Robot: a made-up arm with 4 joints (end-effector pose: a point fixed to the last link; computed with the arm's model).
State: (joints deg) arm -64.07 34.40 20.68 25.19
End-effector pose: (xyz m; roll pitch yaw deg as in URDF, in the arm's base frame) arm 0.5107 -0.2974 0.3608 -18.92 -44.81 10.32
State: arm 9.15 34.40 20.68 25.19
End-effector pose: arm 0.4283 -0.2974 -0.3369 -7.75 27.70 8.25
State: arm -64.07 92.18 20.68 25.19
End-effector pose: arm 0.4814 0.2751 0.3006 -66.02 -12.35 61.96
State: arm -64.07 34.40 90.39 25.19
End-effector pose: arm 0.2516 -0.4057 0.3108 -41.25 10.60 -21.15
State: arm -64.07 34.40 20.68 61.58
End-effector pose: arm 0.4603 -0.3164 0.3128 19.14 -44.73 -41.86
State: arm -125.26 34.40 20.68 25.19
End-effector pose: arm -0.0110 -0.2974 0.6563 -168.33 -72.03 155.67
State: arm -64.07 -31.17 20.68 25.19
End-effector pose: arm 0.2793 -0.6678 -0.1151 44.19 -18.28 -57.67
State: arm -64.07 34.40 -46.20 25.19
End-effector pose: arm 0.5169 -0.1518 0.5941 -155.36 -75.15 179.40
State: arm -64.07 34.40 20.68 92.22
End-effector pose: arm 0.4232 -0.2980 0.2680 39.80 -29.13 -75.31
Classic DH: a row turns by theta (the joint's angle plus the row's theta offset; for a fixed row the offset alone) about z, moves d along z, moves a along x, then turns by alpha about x. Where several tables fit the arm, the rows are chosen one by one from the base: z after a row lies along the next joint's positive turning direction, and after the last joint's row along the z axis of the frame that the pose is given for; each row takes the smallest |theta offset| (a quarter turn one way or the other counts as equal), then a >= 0, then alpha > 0; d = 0 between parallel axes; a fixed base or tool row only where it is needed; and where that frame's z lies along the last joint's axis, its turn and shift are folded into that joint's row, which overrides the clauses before.
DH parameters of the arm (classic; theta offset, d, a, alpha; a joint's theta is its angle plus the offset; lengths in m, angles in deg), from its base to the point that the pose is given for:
base (fixed): 0 0.0674 0 -90
joint 1: 0 -0.0718 -0.065 90
joint 2: 0 -0.0877 0.3839 -90
joint 3: 0 -0.3826 0.0314 -90
joint 4: 63.63 0 0.1155 180
tool (fixed): 63.63 -0.2473 0 0

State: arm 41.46 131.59 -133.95 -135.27
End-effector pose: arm -0.0640 0.4945 0.3010 -148.29 -10.48 -174.26
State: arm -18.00 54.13 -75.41 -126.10
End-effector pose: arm 0.5343 0.2864 0.1696 -84.20 50.49 146.28
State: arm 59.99 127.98 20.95 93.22
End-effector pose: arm -0.1860 0.3694 -0.1942 23.06 44.38 53.30
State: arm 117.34 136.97 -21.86 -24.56
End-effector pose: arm -0.1571 0.6626 0.3561 150.89 -40.13 20.85
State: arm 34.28 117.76 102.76 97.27
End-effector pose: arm 0.2162 0.2655 -0.0283 -85.44 22.65 31.83
